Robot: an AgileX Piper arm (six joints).
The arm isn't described. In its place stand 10 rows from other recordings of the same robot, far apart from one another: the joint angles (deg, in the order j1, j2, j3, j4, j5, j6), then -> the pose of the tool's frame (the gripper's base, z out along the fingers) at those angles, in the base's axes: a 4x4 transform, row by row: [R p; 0 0 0 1], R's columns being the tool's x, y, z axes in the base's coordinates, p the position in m.
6.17 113.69 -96.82 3.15 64.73 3.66 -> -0.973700, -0.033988, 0.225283, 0.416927; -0.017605, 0.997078, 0.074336, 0.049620; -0.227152, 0.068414, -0.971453, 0.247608; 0, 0, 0, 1
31.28 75.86 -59.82 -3.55 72.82 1.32 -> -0.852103, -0.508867, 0.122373, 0.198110; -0.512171, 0.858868, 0.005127, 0.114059; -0.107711, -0.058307, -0.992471, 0.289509; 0, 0, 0, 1
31.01 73.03 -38.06 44.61 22.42 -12.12 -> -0.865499, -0.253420, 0.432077, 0.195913; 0.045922, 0.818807, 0.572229, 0.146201; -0.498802, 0.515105, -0.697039, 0.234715; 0, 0, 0, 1
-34.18 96.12 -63.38 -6.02 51.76 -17.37 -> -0.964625, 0.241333, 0.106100, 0.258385; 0.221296, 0.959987, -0.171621, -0.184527; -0.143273, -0.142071, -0.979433, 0.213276; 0, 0, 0, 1
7.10 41.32 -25.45 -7.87 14.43 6.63 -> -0.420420, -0.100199, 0.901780, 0.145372; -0.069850, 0.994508, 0.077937, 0.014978; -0.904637, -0.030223, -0.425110, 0.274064; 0, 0, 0, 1
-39.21 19.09 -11.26 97.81 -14.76 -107.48 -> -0.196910, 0.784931, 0.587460, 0.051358; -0.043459, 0.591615, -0.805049, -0.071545; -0.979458, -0.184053, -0.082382, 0.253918; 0, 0, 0, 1
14.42 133.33 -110.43 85.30 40.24 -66.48 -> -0.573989, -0.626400, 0.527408, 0.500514; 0.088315, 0.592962, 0.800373, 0.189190; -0.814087, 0.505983, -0.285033, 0.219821; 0, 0, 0, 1
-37.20 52.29 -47.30 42.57 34.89 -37.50 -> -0.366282, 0.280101, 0.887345, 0.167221; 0.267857, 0.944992, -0.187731, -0.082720; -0.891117, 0.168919, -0.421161, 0.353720; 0, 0, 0, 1
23.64 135.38 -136.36 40.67 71.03 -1.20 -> -0.915180, -0.385551, 0.117459, 0.446040; -0.186726, 0.663853, 0.724177, 0.256462; -0.357183, 0.640820, -0.679537, 0.280008; 0, 0, 0, 1
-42.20 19.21 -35.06 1.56 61.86 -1.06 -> -0.489773, 0.655346, 0.575016, 0.031984; 0.436465, 0.755241, -0.488988, -0.026053; -0.754732, 0.011481, -0.655933, 0.302473; 0, 0, 0, 1
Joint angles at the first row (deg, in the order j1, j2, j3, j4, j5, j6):
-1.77, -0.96, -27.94, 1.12, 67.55, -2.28
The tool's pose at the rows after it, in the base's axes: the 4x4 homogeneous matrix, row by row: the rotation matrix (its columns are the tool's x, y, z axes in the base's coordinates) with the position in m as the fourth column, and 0 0 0 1 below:
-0.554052, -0.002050, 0.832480, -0.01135; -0.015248, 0.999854, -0.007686, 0.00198; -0.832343, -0.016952, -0.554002, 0.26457; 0, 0, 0, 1
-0.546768, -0.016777, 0.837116, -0.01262; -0.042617, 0.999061, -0.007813, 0.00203; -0.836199, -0.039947, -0.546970, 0.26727; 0, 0, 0, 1
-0.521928, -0.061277, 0.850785, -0.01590; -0.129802, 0.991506, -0.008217, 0.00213; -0.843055, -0.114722, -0.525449, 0.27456; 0, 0, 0, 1
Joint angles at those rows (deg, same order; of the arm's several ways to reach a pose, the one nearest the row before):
-1.76, -0.96, -27.94, 1.11, 67.55, -2.27
-1.77, -0.96, -28.55, 1.12, 67.68, -3.83
-1.77, -0.96, -30.14, 1.11, 67.81, -8.81

